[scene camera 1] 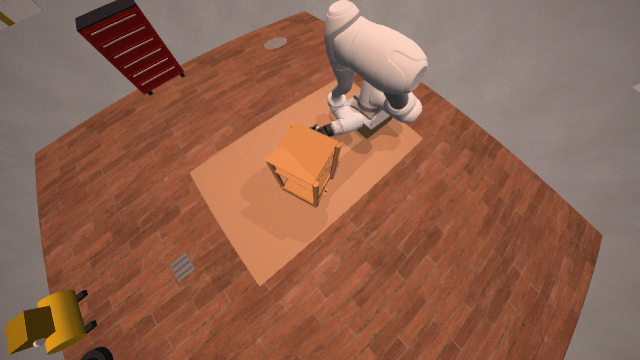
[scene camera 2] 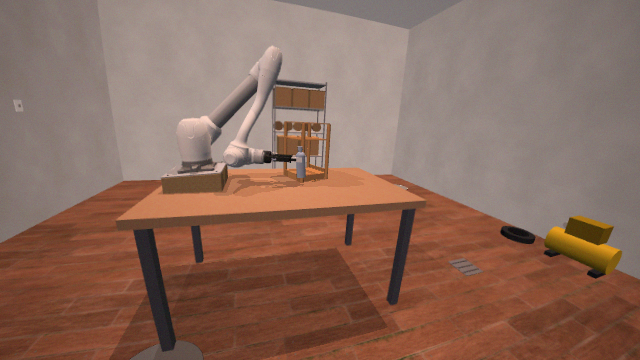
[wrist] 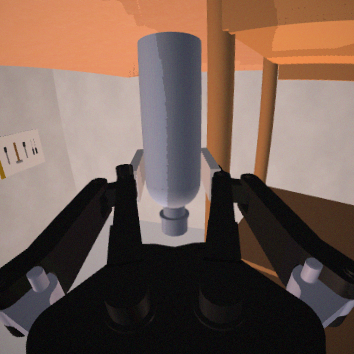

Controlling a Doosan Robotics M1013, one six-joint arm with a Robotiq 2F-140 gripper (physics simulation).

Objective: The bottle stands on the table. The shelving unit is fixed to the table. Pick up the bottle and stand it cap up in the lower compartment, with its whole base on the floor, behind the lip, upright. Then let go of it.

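Pixels of known places: gripper, between the fingertips: (scene camera 2: 302,159) (wrist: 172,160); arm's base, origin of its link: (scene camera 1: 367,107) (scene camera 2: 198,168).
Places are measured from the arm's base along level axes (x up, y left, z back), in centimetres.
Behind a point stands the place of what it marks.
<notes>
The blue-grey bottle (scene camera 2: 300,167) @[z -57.3, x 1.4, y -11.1 cm] (wrist: 171,110) @[z -55.7, x 0.7, y -7.3 cm] is upright, cap up, outside the orange shelving unit (scene camera 1: 302,150) @[z -66.9, x 28.0, y 9.3 cm] (scene camera 2: 327,152) @[z -79.3, x 8.8, y 0.8 cm] (wrist: 220,100) @[z -59.2, x 0.1, y -3.8 cm]. In scene camera 2 it stands in front of the unit's near post, and its base shows slightly above that post's foot. The wrist view is upside down, with the base at the top and the cap below, and a post beside the bottle. My gripper (scene camera 1: 315,128) (scene camera 2: 295,159) @[z -59.1, x 6.1, y -8.7 cm] (wrist: 172,160) @[z -59.1, x 6.1, y -8.7 cm] is level and shut on the bottle, a pad on each side of its upper body. The bottle is not discernible in scene camera 1.
The wooden table (scene camera 1: 260,250) @[z -112.7, x -10.0, y 20.6 cm] (scene camera 2: 270,205) @[z -35.4, x -10.0, y -39.6 cm] carries the arm's base (scene camera 2: 195,181) @[z -0.2, x -4.0, y -13.6 cm] and the shelving unit. The unit's posts and top board are close to the fingers. A metal rack (scene camera 2: 325,100) with boxes stands behind the table, and a red tool cabinet (scene camera 1: 132,50) stands away on the floor.
</notes>
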